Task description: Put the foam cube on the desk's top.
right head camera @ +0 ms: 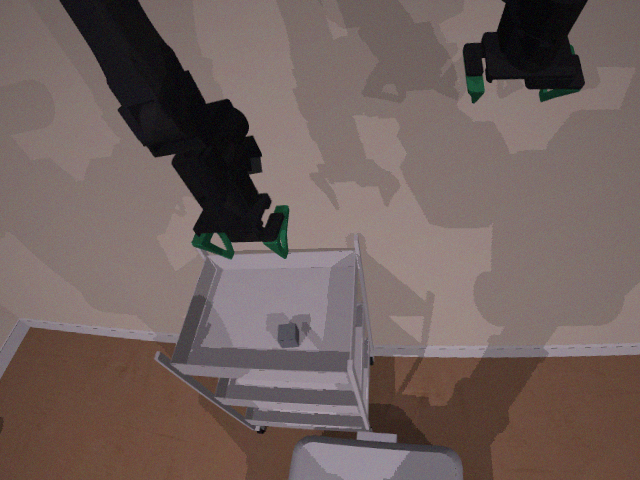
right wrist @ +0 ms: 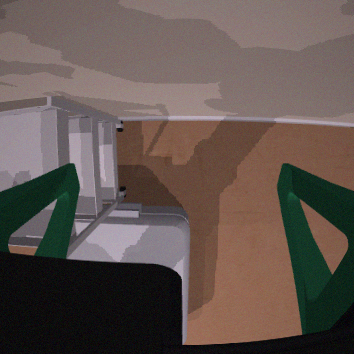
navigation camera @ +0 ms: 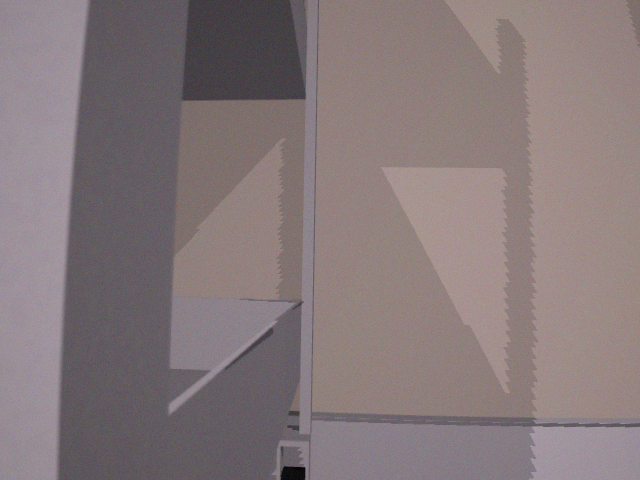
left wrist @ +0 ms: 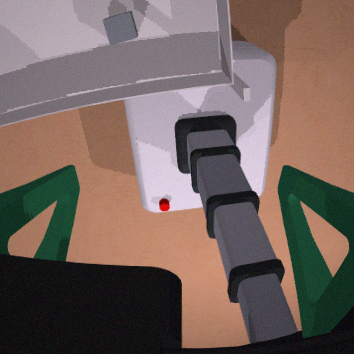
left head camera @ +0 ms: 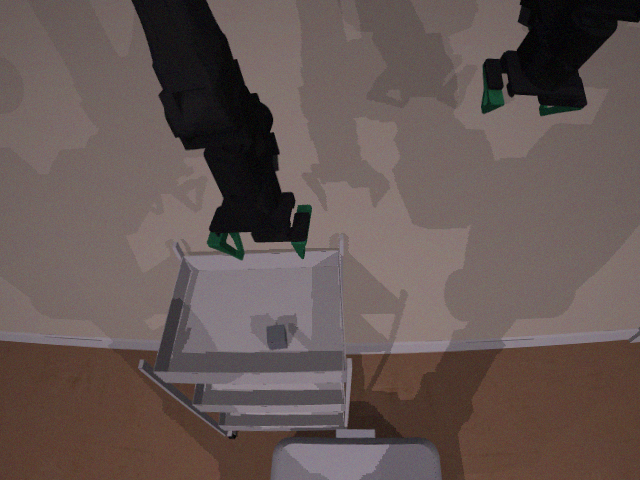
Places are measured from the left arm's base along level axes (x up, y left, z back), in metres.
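Where they show: left gripper, fingertip midpoint: (right head camera: 258, 255) (left wrist: 178, 176) (left head camera: 272, 256); right gripper, fingertip midpoint: (right head camera: 506, 98) (right wrist: 177, 174) (left head camera: 511, 111).
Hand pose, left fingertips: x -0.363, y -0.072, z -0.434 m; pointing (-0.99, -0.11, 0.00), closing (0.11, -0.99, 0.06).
Things, the pixels of their top centre, and the offset from my left fingertips. "spot": a spot on its surface instead.
- small grey block, top centre: (left wrist: 119, 28) (left head camera: 275, 333) (right head camera: 286, 331) dx -0.342, dy +0.048, dz -0.035 m
- white trolley, surface spot: (left wrist: 150, 91) spot: dx -0.324, dy +0.012, dz +0.068 m
The foam cube, a small grey block (left head camera: 276, 336) (right head camera: 287, 335) (left wrist: 120, 28), lies in the top tray of a white trolley (left head camera: 248, 376) (right head camera: 258, 370) (left wrist: 150, 91), near the tray wall on the robot's side. My left gripper (left head camera: 272, 256) (right head camera: 258, 256) (left wrist: 178, 176) is open and empty. In both head views it appears over the tray's far edge, above and apart from the cube. My right gripper (left head camera: 512, 112) (right head camera: 508, 100) (right wrist: 177, 174) is open and empty, high at the upper right of the head views. No desk can be made out in these views.
The robot's white base (left head camera: 356, 454) (right head camera: 377, 459) (right wrist: 145, 235) stands close to the trolley. The grey column (left wrist: 225, 175) rises from it in the left wrist view. A beige wall (left head camera: 439, 268) stands behind the trolley. A trolley post (navigation camera: 310, 206) crosses the navigation view.
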